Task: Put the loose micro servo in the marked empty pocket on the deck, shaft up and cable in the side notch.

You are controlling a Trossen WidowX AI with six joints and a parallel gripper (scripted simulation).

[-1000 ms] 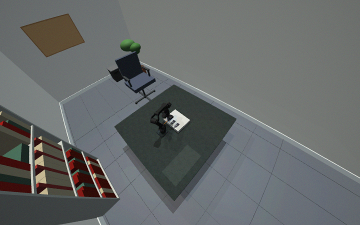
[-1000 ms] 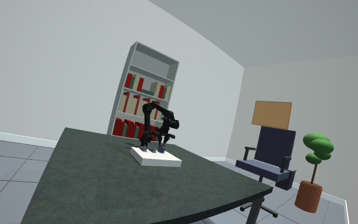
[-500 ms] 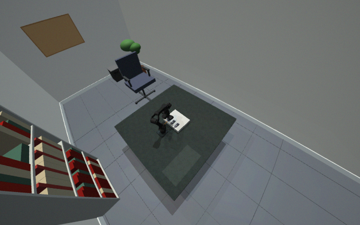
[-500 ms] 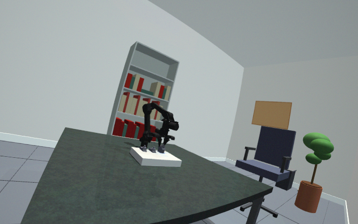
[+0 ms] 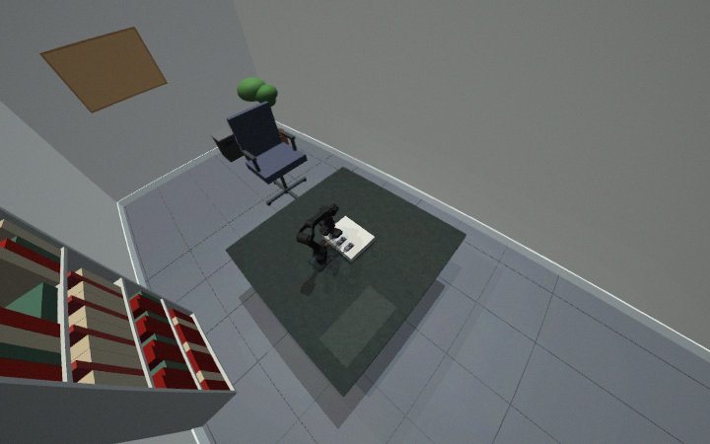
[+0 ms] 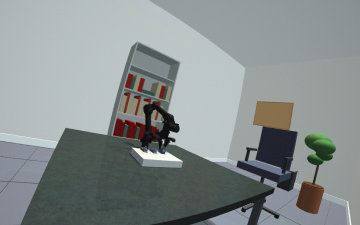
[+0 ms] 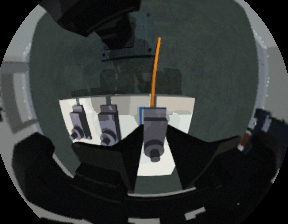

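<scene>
My gripper tip is 120 mm short of the white robot deck, 70 mm to the left of it and 50 mm above it.
</scene>
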